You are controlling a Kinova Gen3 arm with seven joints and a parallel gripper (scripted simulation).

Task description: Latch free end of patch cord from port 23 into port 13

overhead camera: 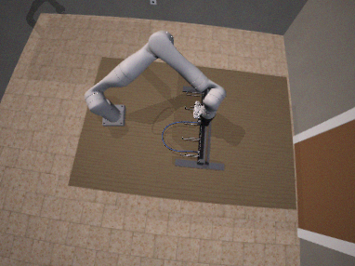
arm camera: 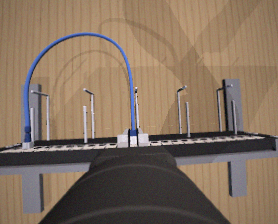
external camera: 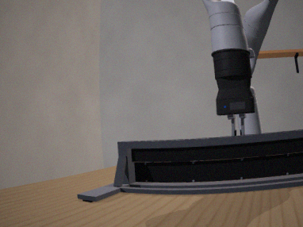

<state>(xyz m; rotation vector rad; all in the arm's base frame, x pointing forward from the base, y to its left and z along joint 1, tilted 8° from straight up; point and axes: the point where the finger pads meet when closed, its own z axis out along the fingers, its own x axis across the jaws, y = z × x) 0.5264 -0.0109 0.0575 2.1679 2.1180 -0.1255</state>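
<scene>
The free-end plug lies 1 cm ahead of my hand and 1 cm below it.
</scene>
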